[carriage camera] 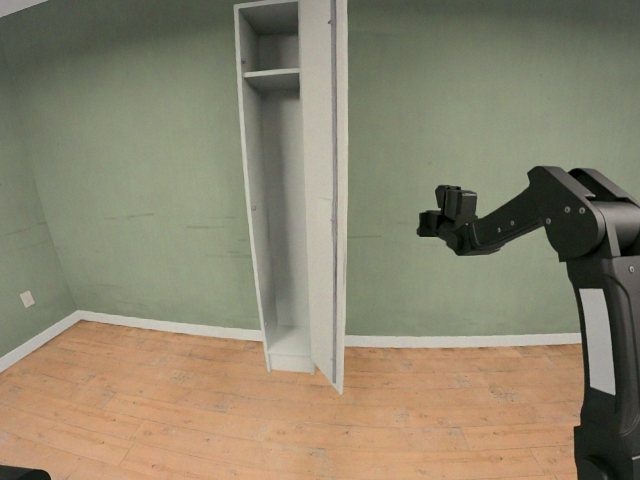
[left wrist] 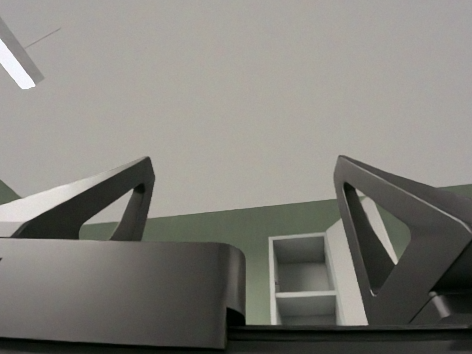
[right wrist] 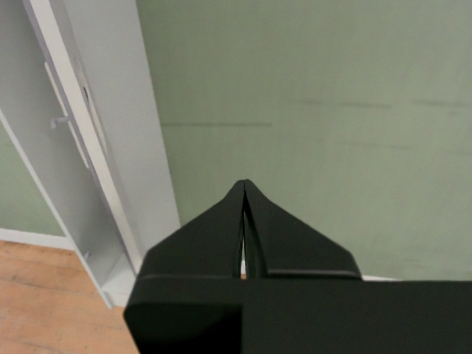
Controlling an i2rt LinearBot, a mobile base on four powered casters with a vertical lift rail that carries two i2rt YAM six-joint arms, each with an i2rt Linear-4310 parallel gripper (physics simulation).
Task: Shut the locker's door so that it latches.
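Frame: origin at the left arm's base, x left, y down, z back, level; centimetres.
Where they show: left gripper, fingertip midpoint: (left wrist: 243, 166); right gripper, fingertip midpoint: (carriage camera: 422, 217) (right wrist: 243, 190).
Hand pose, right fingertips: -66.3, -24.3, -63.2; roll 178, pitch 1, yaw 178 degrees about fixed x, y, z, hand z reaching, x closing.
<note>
After its pixels a point has its place, as x, y, z.
The white locker (carriage camera: 291, 363) @(-17.8, 80.7, -114.9) (left wrist: 306, 294) @(-17.8, -80.2, -115.0) (right wrist: 117, 280) @(-9.5, 70.5, -119.1) stands against the wall. Its door (carriage camera: 320, 155) @(-37.6, -42.7, -96.7) (left wrist: 347, 275) @(-34.1, -83.8, -103.6) (right wrist: 95, 150) @(-46.0, -15.3, -83.4) is hinged on the right and swung wide open, with its inner face showing in the carriage view. A small latch piece (right wrist: 59, 121) @(-41.1, -18.8, -85.4) sticks out by the door's free edge. My right gripper (carriage camera: 421, 224) @(-66.3, -24.3, -63.2) (right wrist: 243, 190) @(-66.3, -24.3, -63.2) is shut and empty, to the right of the door and apart from it, pointing forward. My left gripper (left wrist: 243, 166) @(0.7, -43.4, -3.1) is open and empty, pointing up toward the ceiling; it does not show in the carriage view.
The green wall (carriage camera: 155, 155) @(65.9, -48.7, -154.8) (right wrist: 325, 175) @(-95.9, 23.0, -132.4) runs behind the locker, with a white baseboard (carriage camera: 170, 326) @(83.9, 82.3, -156.0) at its foot. The wooden floor (carriage camera: 232, 428) @(11.5, 87.7, -75.7) lies in front. My right arm (carriage camera: 589, 222) @(-61.6, -36.0, -12.5) takes up the right side. A ceiling lamp (left wrist: 17, 65) @(85.0, -120.0, -20.7) shows at the upper left.
</note>
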